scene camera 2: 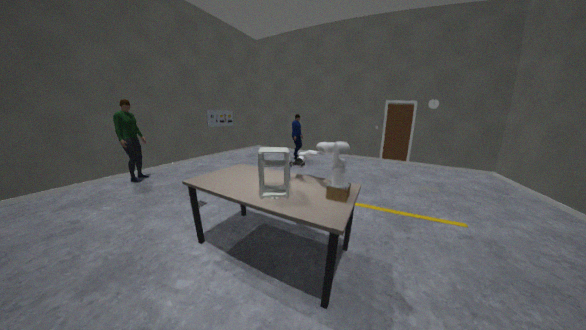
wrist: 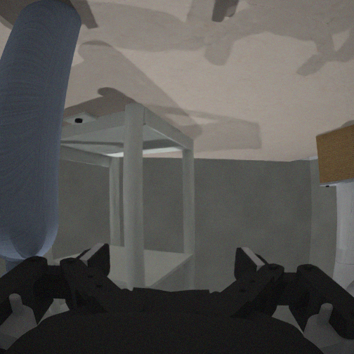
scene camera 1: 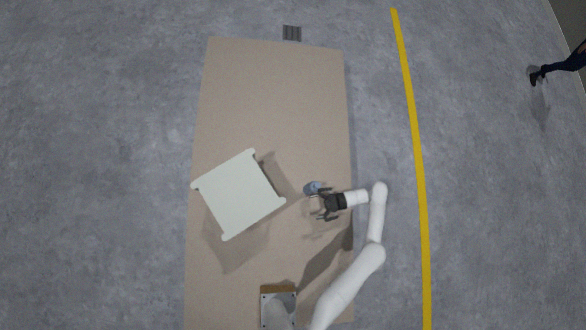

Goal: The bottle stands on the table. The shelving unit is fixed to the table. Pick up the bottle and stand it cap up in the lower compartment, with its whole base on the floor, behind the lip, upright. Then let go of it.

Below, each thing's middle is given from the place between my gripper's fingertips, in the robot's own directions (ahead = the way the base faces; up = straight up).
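The shelving unit (scene camera 1: 237, 192) is 8 cm ahead of my hand, 29 cm to the left of it and 1 cm above it. As for the blue bottle (wrist: 44, 44), my gripper is 3 cm to the left of it and 9 cm short of it, and 7 cm above it.
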